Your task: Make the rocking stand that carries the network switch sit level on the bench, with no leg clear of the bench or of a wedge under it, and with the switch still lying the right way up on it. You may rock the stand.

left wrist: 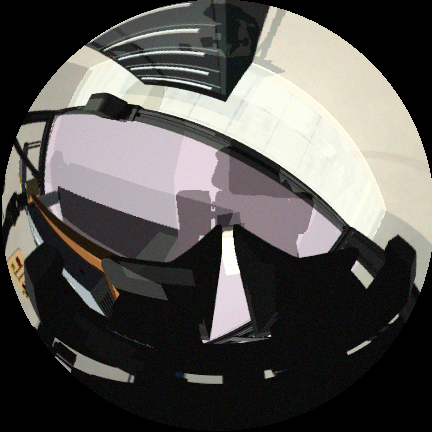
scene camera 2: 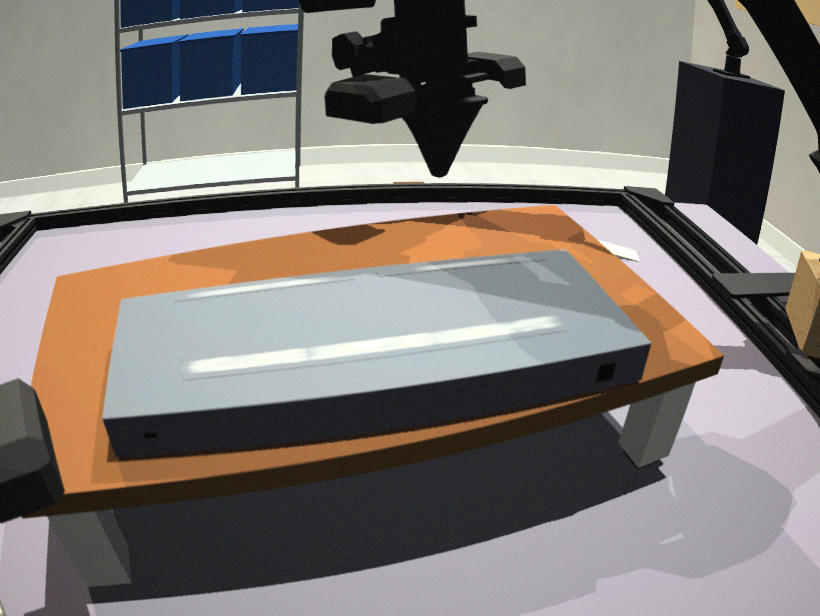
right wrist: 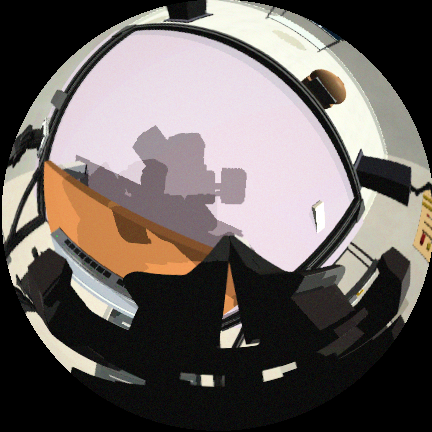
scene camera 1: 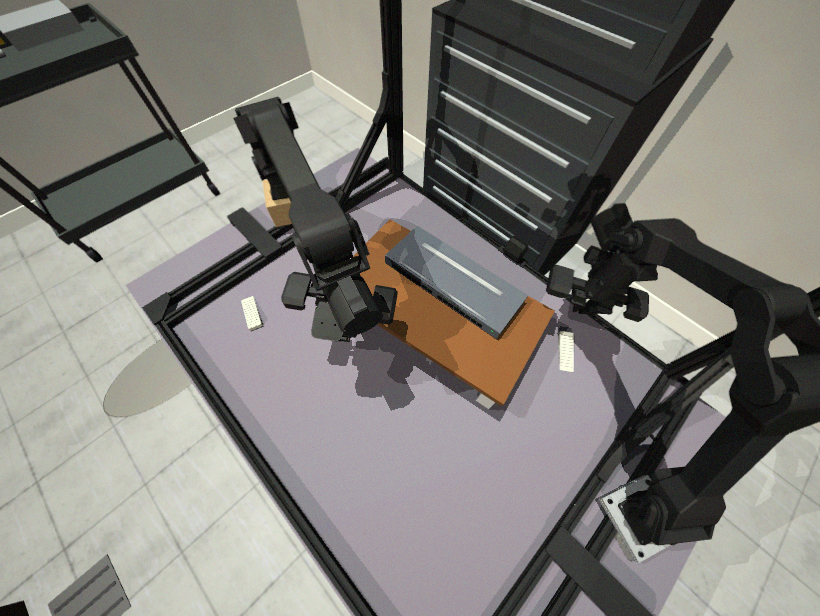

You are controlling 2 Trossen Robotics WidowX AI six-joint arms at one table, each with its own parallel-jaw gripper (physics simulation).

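Places are measured from the left arm's base along level axes (x ahead, y left, z up), in centimetres.
Pixels of known places: left gripper, fingertip midpoint: (left wrist: 226,229) (scene camera 1: 576,311); right gripper, fingertip midpoint: (scene camera 2: 439,176) (right wrist: 227,240); left arm's base, origin of the base link: (scene camera 1: 644,516); right arm's base, origin of the base link: (scene camera 1: 284,189).
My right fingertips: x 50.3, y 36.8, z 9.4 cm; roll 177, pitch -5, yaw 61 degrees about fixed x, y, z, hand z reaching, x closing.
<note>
Ahead of a thing's pixels: the offset from my right fingertips to its top centre. "*": to the spot under its first point.
The stand (scene camera 1: 490,361) (scene camera 2: 79,331) has an orange board and grey legs; whether every foot @[* dz -8.7, dx +19.2, dy -18.3 cm] (scene camera 2: 652,431) touches down is unclear. The grey switch @[dz +0.3, dx +1.5, dy -23.9 cm] (scene camera 1: 464,291) (scene camera 2: 364,318) lies flat on it, right way up. One white wedge @[dz -11.7, dx +16.1, dy +20.2 cm] (scene camera 1: 250,312) (right wrist: 318,217) lies left of the stand in scene camera 1. Another wedge @[dz -11.7, dx -19.0, dy -43.3 cm] (scene camera 1: 566,351) (left wrist: 230,255) lies to its right. My left gripper (scene camera 1: 563,324) (left wrist: 226,229) is nearly shut and empty, low at that wedge's far end. My right gripper (scene camera 2: 438,171) (right wrist: 227,240) is shut and empty above the board's long edge; its fingertips are hidden in scene camera 1.
A dark frame (scene camera 1: 245,437) borders the lilac bench. A dark drawer cabinet (scene camera 1: 517,125) stands behind it in scene camera 1, and a cart (scene camera 1: 119,188) stands at the left. A small tan block (scene camera 1: 278,210) (scene camera 2: 805,305) is beside the right arm.
</note>
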